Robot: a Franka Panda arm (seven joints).
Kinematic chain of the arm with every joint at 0, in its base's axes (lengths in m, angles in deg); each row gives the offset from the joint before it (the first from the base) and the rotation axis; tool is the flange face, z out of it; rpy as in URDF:
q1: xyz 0 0 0.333 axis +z
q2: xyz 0 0 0 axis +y
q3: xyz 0 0 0.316 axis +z
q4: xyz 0.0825 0 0 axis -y
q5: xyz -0.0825 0 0.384 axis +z
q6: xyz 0 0 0 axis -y
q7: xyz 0.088 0 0 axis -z
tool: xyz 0 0 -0.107 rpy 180 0 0
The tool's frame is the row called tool.
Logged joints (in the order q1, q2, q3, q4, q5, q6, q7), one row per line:
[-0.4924, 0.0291, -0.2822, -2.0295, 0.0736, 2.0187, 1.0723]
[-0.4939, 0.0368, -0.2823, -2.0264, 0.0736, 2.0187, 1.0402]
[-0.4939, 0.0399, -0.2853, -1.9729, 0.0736, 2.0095, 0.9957]
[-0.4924, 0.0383, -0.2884, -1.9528, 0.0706, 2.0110, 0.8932]
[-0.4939, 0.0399, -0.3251, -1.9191, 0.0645, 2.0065, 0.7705]
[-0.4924, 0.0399, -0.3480, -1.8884, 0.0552, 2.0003, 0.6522]
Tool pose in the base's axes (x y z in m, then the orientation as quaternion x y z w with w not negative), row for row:
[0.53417, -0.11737, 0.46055, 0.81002, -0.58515, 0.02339, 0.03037]
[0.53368, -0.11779, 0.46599, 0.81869, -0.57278, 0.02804, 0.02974]
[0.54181, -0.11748, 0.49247, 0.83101, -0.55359, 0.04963, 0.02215]
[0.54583, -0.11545, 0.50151, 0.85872, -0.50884, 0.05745, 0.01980]
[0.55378, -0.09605, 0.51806, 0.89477, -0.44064, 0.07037, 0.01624]
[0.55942, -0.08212, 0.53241, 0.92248, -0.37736, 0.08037, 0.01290]
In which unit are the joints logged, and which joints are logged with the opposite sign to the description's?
The joints are logged in radians. Opposite sign: q2, q3, q5.
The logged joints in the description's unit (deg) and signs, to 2 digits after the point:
[-28.21, -1.67, 16.17, -116.28, -4.22, 115.66, 61.44]
[-28.30, -2.11, 16.17, -116.10, -4.22, 115.66, 59.60]
[-28.30, -2.29, 16.35, -113.04, -4.22, 115.14, 57.05]
[-28.21, -2.19, 16.52, -111.89, -4.05, 115.22, 51.18]
[-28.30, -2.29, 18.63, -109.96, -3.70, 114.96, 44.15]
[-28.21, -2.29, 19.94, -108.20, -3.16, 114.61, 37.37]

